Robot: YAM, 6 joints.
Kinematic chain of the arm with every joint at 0, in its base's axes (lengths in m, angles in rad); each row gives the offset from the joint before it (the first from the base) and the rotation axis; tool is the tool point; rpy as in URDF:
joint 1: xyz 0 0 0.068 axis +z
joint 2: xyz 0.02 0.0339 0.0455 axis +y
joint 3: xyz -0.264 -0.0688 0 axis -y
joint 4: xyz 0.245 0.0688 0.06 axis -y
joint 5: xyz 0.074 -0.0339 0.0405 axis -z
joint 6: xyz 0.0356 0 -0.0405 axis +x
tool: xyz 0 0 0 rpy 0 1.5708 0
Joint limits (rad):
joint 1: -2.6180..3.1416
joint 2: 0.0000..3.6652
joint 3: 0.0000..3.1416
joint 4: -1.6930..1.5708
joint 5: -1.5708..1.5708
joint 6: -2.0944..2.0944
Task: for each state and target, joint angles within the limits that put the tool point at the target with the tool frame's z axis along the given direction. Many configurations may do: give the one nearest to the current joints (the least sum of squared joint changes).
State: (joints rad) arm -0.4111 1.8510 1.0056 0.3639 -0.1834 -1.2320
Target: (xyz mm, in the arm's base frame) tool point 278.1 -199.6 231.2 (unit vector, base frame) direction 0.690 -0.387 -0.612
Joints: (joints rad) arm -0.6325 1.5573 0.9985 -0.1033 -0.0959 -1.2320
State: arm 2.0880 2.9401 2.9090 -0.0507 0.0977 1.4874
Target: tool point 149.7 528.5 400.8 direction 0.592 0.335 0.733
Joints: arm 1.3268 2.8586 3.1375 0.7236 0.5161 1.4874
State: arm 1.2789 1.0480 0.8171 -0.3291 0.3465 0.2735
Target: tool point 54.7 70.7 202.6 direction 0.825 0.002 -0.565
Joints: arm 1.2265 0.5370 0.4579 -1.0310 0.8882 0.2735
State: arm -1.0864 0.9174 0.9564 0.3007 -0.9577 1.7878
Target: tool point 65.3 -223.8 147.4 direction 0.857 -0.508 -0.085
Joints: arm -1.4033 1.5207 0.2442 1.1452 -0.8639 1.7878
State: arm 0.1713 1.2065 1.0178 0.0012 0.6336 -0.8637
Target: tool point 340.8 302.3 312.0 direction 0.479 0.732 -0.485
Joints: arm 0.7064 1.9159 1.6930 -0.3009 -0.2484 -0.8637
